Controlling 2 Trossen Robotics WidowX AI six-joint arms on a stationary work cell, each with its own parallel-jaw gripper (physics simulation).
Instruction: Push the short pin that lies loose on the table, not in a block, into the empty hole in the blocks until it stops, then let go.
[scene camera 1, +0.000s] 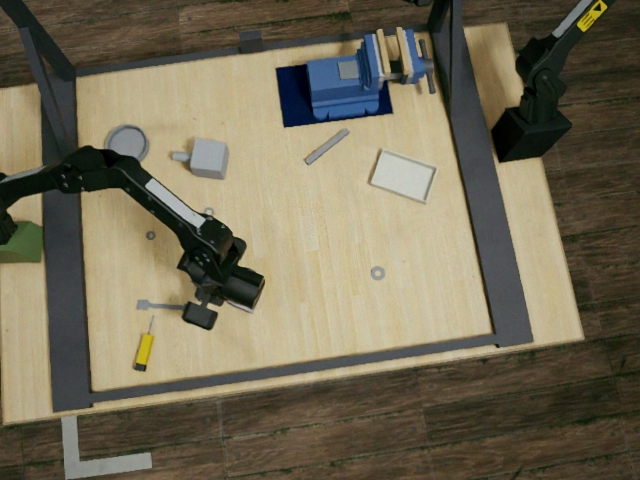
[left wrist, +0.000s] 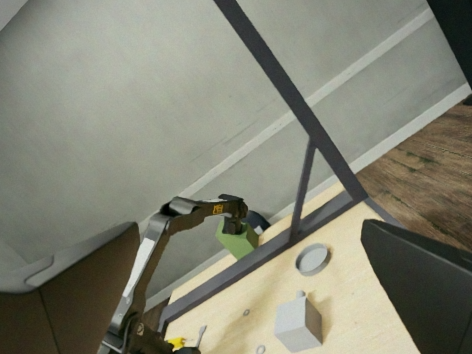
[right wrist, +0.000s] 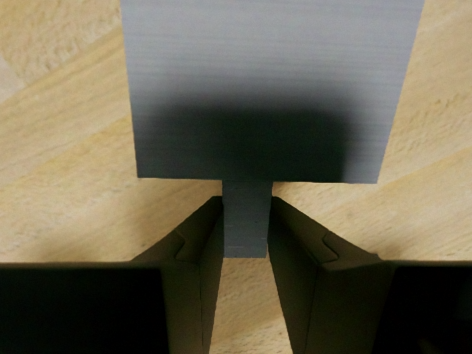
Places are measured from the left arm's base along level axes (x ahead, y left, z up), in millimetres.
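Pixels of known places: left gripper, between the fingertips: (left wrist: 250, 231); right gripper, between the fingertips: (right wrist: 244, 207); left arm's base, origin of its link: (scene camera 1: 537, 116); right arm's base, origin of its link: (left wrist: 232, 229).
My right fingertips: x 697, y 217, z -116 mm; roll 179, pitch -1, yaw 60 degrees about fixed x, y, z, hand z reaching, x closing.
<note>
Ahead of a thing's pixels: the offset from my right fingertips to its top centre.
A loose grey bar {dy -274, dx -274, dz -10 mm} (scene camera 1: 326, 146) lies on the table below the blue vise. A grey block {dy -278, dx -16, dz +38 mm} (scene camera 1: 209, 157) (left wrist: 298, 325) stands at upper left, with a pin {dy -291, dx +27, dz +19 mm} (scene camera 1: 180, 156) (left wrist: 300, 294) sticking out of its side. A second grey block {dy +29, dx -47, dz +38 mm} (scene camera 1: 245, 308) (right wrist: 272, 90) is almost covered by my right arm in the scene view; a grey pin {dy +7, dx -13, dz +16 mm} (right wrist: 245, 227) sticks out of it. My right gripper (right wrist: 244, 207) is shut on that pin, close to the block. My left gripper is open and empty, raised above the table; its fingers are outside the scene view. No empty hole is visible.
The blue vise (scene camera 1: 343, 85) stands at the back, a shallow tray {dy -175, dx -427, dz +0 mm} (scene camera 1: 404, 175) at right and a round dish {dy -352, dx +165, dz -3 mm} (scene camera 1: 127, 142) at upper left. A yellow screwdriver {dy +88, dx +168, dz -4 mm} (scene camera 1: 144, 349) and a flat grey tool {dy +18, dx +124, dz -14 mm} (scene camera 1: 162, 305) lie at lower left. Washers {dy +24, dx -330, dz -19 mm} (scene camera 1: 372, 273) {dy -140, dx +137, dz -20 mm} (scene camera 1: 146, 235) lie about.
</note>
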